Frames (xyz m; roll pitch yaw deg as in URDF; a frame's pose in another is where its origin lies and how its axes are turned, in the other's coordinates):
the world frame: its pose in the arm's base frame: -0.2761 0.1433 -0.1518 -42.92 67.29 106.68
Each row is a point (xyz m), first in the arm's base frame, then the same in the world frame.
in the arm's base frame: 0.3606 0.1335 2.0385
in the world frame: -2.0947 -0.8997 0.0760
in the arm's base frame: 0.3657 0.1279 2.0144
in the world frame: -2.0751 -0.8915 0.0624
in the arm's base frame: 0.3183 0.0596 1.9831
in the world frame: -2.0662 -0.8031 0.0628
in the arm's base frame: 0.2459 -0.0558 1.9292
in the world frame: -2.0511 -0.6575 0.0567
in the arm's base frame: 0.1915 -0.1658 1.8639
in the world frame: -2.0256 -0.5227 0.0346
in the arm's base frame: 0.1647 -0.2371 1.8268
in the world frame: -2.0147 -0.4411 0.0146
